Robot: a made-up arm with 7 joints. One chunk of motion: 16 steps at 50 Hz.
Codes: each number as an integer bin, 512 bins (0 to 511) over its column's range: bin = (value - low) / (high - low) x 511, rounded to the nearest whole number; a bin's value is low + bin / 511 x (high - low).
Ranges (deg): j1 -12..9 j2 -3..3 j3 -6..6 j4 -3..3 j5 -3..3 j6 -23..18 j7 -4..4
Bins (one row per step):
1: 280 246 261 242 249 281 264
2: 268 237 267 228 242 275 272
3: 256 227 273 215 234 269 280
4: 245 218 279 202 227 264 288
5: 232 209 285 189 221 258 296
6: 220 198 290 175 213 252 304
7: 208 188 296 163 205 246 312
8: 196 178 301 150 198 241 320
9: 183 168 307 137 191 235 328
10: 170 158 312 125 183 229 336
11: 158 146 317 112 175 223 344
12: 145 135 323 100 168 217 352
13: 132 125 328 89 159 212 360
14: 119 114 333 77 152 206 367
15: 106 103 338 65 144 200 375
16: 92 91 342 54 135 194 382
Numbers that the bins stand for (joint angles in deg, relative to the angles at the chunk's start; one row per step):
1: -0.49 -0.11 0.13 -0.16 -0.08 -0.45 0.13
2: -0.99 -0.22 0.27 -0.32 -0.16 -0.94 0.26
3: -1.48 -0.33 0.41 -0.48 -0.25 -1.42 0.38
4: -1.93 -0.44 0.55 -0.63 -0.33 -1.82 0.51
5: -2.47 -0.55 0.69 -0.78 -0.41 -2.30 0.63
6: -2.96 -0.68 0.81 -0.95 -0.50 -2.78 0.76
7: -3.45 -0.79 0.95 -1.09 -0.59 -3.26 0.88
8: -3.95 -0.91 1.07 -1.24 -0.68 -3.66 1.01
9: -4.48 -1.03 1.21 -1.39 -0.76 -4.14 1.14
10: -5.01 -1.14 1.33 -1.53 -0.85 -4.63 1.26
11: -5.51 -1.29 1.44 -1.68 -0.95 -5.11 1.39
12: -6.04 -1.41 1.59 -1.83 -1.03 -5.59 1.51
13: -6.58 -1.53 1.70 -1.95 -1.13 -5.99 1.64
14: -7.11 -1.66 1.82 -2.10 -1.22 -6.47 1.75
15: -7.64 -1.79 1.94 -2.24 -1.31 -6.95 1.87
16: -8.22 -1.93 2.03 -2.37 -1.41 -7.43 1.98

